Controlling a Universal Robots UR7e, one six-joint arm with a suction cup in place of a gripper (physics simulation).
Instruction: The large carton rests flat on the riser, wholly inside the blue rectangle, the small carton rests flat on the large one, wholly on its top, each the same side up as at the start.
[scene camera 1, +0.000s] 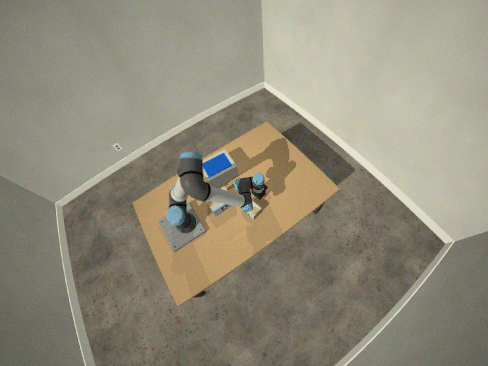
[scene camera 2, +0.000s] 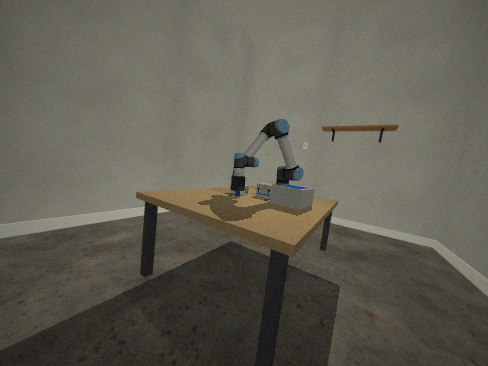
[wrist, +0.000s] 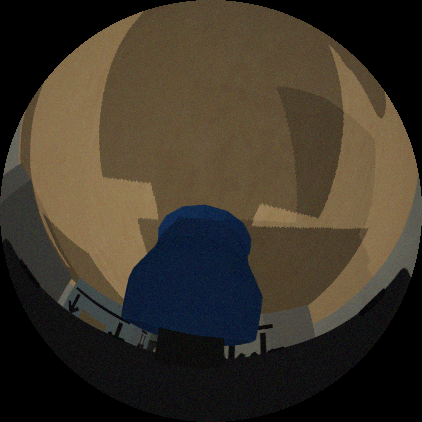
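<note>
The large blue-grey carton (scene camera 1: 220, 208) (scene camera 2: 262, 190) (wrist: 102, 306) stands on the table beside the riser (scene camera 1: 223, 177) (scene camera 2: 291, 198), whose top bears the blue rectangle (scene camera 1: 217, 165) (scene camera 2: 295, 187). The small white carton (scene camera 1: 254, 214) (scene camera 2: 246, 190) (wrist: 292, 324) also stands on the table, partly hidden by the arm in scene camera 1 and by the tool in scene camera 2. My gripper's blue suction cup (scene camera 2: 237, 193) (wrist: 204, 215) is low at the table beside the small carton. It looks pushed back against its stem, with bare tabletop before it. No carton hangs from it.
The arm's base plate (scene camera 1: 175, 240) is bolted at one end of the wooden table (scene camera 1: 225, 270) (scene camera 2: 200, 212). The forearm (scene camera 1: 225, 196) reaches over the table between the cartons. A wall shelf (scene camera 2: 360, 128) is far behind, away from the table.
</note>
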